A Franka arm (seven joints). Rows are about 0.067 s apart.
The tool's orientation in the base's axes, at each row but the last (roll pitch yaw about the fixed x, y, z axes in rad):
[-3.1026, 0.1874, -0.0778]
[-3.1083, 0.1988, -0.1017]
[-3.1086, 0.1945, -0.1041]
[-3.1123, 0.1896, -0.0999]
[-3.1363, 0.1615, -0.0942]
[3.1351, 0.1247, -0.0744]
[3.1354, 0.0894, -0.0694]
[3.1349, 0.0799, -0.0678]
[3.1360, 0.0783, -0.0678]
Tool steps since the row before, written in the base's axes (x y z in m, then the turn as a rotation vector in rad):
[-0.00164, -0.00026, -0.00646, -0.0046, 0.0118, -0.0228]
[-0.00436, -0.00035, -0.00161, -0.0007, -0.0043, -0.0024]
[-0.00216, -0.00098, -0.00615, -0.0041, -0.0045, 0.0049]
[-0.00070, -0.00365, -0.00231, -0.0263, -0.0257, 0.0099]
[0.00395, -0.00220, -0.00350, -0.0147, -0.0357, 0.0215]
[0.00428, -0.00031, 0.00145, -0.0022, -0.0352, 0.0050]
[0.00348, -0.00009, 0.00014, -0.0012, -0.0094, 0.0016]
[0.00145, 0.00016, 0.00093, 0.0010, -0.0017, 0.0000]
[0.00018, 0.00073, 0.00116, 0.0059, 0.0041, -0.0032]
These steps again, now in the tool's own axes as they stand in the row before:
[-0.00038, 0.00065, 0.00663, -0.0012, -0.0105, 0.0239]
[-0.00390, 0.00087, 0.00240, 0.0002, 0.0044, 0.0023]
[-0.00082, 0.00141, 0.00639, -0.0045, 0.0048, -0.0043]
[0.00011, 0.00377, 0.00222, -0.0250, 0.0280, -0.0061]
[0.00465, 0.00183, 0.00278, -0.0146, 0.0368, -0.0196]
[0.00408, 0.00000, -0.00197, -0.0002, 0.0353, -0.0048]
[0.00345, -0.00015, -0.00045, -0.0007, 0.0095, -0.0015]
[0.00136, -0.00025, -0.00104, 0.0011, 0.0016, -0.0001]
[0.00004, -0.00073, -0.00117, 0.0058, -0.0045, 0.0027]

